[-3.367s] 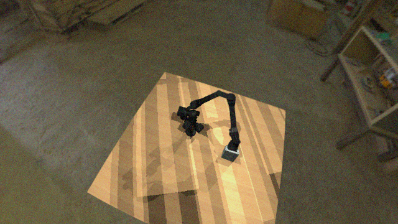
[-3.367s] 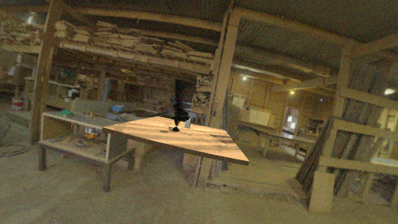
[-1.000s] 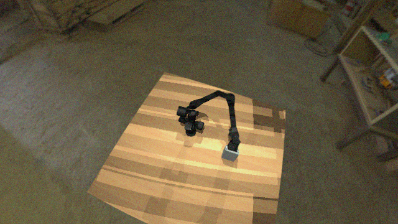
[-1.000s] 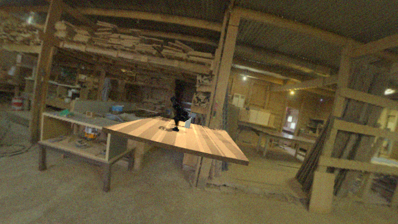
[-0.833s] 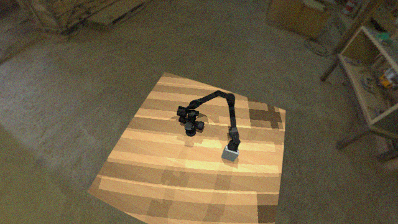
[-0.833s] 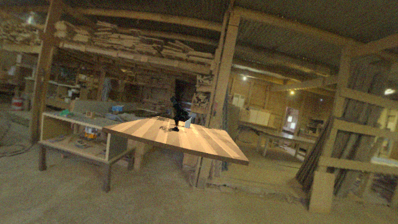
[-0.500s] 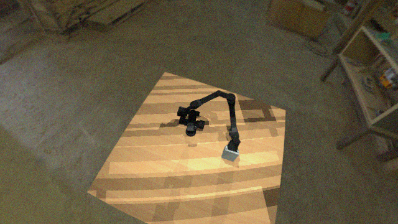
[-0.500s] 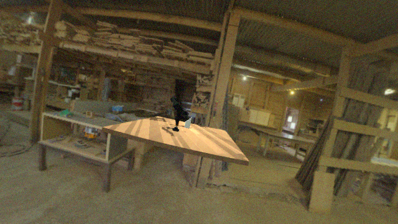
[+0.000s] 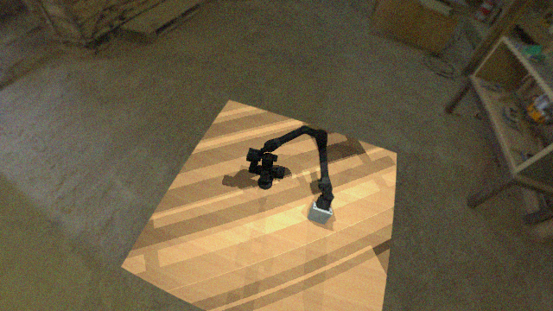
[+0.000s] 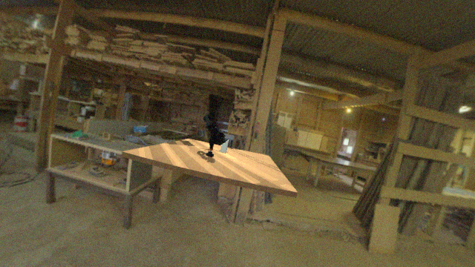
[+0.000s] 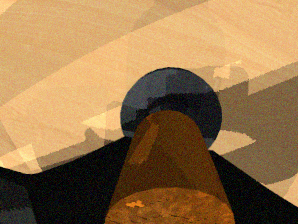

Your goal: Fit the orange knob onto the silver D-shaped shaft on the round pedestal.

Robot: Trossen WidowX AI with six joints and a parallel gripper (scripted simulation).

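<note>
My gripper tip is now 4 cm above the dark pedestal. Also, from my gripper tip: orange knob (3 cm above).
</note>
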